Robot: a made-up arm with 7 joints. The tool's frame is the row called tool. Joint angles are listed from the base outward. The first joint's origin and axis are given. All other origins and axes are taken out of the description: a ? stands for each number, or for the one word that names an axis. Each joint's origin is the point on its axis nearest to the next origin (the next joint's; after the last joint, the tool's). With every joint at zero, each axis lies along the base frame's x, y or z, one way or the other. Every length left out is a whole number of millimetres.
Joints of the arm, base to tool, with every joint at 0 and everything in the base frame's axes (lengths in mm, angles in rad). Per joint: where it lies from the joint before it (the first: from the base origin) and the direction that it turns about. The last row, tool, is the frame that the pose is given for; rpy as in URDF.
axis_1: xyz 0 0 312 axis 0 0 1
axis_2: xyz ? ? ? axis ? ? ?
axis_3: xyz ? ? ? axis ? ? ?
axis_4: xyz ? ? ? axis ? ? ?
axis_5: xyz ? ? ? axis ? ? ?
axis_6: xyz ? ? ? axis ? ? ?
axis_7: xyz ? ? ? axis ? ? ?
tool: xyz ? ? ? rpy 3.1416 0 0
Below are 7 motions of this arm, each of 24 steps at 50 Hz.
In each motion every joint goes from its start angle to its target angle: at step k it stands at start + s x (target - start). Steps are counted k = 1, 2, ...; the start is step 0. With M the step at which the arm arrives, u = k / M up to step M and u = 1 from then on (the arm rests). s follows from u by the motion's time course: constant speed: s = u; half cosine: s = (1 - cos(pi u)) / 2; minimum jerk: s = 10 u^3 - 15 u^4 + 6 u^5.
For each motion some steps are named. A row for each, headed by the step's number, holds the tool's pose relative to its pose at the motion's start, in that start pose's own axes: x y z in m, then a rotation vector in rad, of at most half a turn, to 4 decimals.
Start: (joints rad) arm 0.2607 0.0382 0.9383 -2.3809 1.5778 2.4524 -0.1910
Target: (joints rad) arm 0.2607 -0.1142 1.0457 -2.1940 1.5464 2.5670 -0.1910
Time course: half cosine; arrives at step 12
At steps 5, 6, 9, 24:
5: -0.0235 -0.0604 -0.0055 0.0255 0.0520 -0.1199
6: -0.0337 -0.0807 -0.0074 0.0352 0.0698 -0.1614
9: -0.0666 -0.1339 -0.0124 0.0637 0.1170 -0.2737
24: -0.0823 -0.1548 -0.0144 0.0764 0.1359 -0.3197

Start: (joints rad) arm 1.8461 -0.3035 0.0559 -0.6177 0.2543 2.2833 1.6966
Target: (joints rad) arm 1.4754 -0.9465 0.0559 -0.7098 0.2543 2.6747 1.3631
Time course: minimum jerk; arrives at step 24
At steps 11, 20, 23, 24:
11: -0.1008 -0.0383 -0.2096 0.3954 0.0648 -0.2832
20: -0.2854 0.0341 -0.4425 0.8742 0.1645 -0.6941
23: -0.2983 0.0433 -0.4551 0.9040 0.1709 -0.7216
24: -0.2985 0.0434 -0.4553 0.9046 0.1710 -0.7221

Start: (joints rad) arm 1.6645 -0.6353 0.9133 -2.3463 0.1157 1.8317 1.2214
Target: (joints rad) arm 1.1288 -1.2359 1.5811 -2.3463 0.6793 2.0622 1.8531
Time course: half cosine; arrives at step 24
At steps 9, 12, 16, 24:
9: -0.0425 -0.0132 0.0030 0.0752 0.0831 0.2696
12: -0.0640 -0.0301 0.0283 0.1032 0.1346 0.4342
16: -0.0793 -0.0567 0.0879 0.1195 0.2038 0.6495
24: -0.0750 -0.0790 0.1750 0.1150 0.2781 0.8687

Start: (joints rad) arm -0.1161 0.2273 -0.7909 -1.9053 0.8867 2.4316 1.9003
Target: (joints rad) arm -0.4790 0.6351 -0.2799 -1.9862 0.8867 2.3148 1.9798
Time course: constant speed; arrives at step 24
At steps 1, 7, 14, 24:
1: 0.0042 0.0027 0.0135 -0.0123 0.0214 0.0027
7: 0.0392 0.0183 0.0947 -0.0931 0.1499 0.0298
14: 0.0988 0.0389 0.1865 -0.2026 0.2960 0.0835
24: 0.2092 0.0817 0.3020 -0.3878 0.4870 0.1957

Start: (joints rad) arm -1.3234 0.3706 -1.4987 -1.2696 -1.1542 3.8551 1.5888
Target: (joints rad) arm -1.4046 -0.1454 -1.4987 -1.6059 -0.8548 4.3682 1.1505
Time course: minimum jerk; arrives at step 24
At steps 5, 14, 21, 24:
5: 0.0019 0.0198 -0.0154 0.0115 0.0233 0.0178
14: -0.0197 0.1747 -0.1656 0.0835 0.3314 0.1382
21: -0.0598 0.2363 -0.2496 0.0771 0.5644 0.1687
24: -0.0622 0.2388 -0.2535 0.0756 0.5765 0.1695

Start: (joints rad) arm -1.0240 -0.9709 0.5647 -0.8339 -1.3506 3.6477 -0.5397
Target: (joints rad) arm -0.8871 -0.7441 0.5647 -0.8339 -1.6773 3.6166 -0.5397
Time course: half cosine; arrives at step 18
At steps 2, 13, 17, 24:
2: -0.0027 -0.0044 -0.0009 0.0062 -0.0014 -0.0014
13: -0.0534 -0.1244 -0.0278 0.1667 -0.0139 -0.0311
17: -0.0594 -0.1513 -0.0339 0.2004 -0.0102 -0.0360
24: -0.0596 -0.1525 -0.0342 0.2019 -0.0100 -0.0362

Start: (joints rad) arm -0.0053 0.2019 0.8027 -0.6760 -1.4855 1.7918 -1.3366
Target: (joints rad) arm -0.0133 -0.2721 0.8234 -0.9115 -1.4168 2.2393 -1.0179
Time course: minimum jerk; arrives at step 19
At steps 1, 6, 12, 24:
1: -0.0002 0.0001 -0.0005 -0.0010 0.0000 0.0005
6: -0.0217 0.0051 -0.0632 -0.1365 0.0075 0.0643
12: -0.0724 -0.0114 -0.2507 -0.5365 0.0607 0.2281
24: -0.0884 -0.0348 -0.3368 -0.7228 0.1031 0.2879

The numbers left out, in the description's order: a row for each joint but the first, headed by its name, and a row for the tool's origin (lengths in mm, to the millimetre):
axis_2: xyz 0 0 0, axis 0 1 0
axis_3: xyz 0 0 314, axis 0 0 1
axis_4: xyz 94 0 0, axis 0 -1 0
axis_5: xyz -113 0 527, axis 0 0 1
axis_6: xyz 0 0 0, axis 0 -1 0
axis_7: xyz 69 0 0, axis 0 0 -1
tool: xyz 0 0 0

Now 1 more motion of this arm.
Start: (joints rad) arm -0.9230 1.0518 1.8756 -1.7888 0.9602 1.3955 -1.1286
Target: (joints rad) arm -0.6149 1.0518 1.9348 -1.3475 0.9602 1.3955 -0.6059
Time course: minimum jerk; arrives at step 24
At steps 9, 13, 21, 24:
9: 0.0455 -0.0031 0.0086 0.0178 -0.0105 0.0656
13: 0.0912 -0.0094 0.0175 0.0395 -0.0158 0.1370
21: 0.1446 -0.0218 0.0267 0.0742 -0.0132 0.2335
24: 0.1465 -0.0224 0.0270 0.0757 -0.0128 0.2374

